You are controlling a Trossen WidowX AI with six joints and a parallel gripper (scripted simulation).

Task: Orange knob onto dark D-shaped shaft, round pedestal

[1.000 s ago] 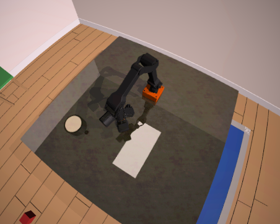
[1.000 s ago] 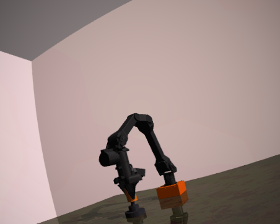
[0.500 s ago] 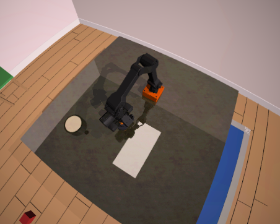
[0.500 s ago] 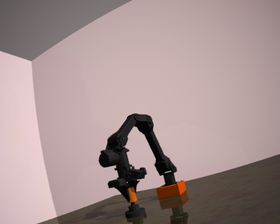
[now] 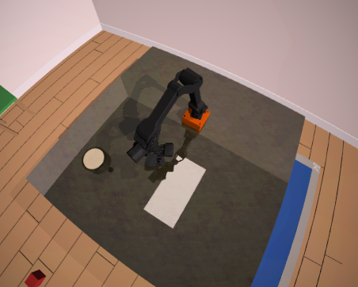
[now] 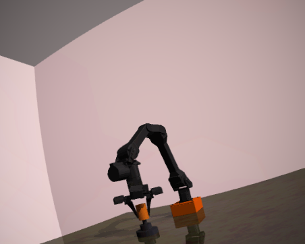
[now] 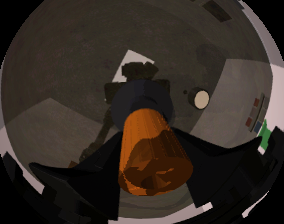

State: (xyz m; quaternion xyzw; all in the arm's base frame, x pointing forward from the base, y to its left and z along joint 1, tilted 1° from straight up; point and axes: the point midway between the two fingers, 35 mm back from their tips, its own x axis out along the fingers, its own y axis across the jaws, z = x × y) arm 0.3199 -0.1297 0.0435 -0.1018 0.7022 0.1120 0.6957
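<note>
Right now my gripper tip is 2 cm below the orange knob. Also, from my gripper tip: dark round pedestal: 4 cm below.
</note>
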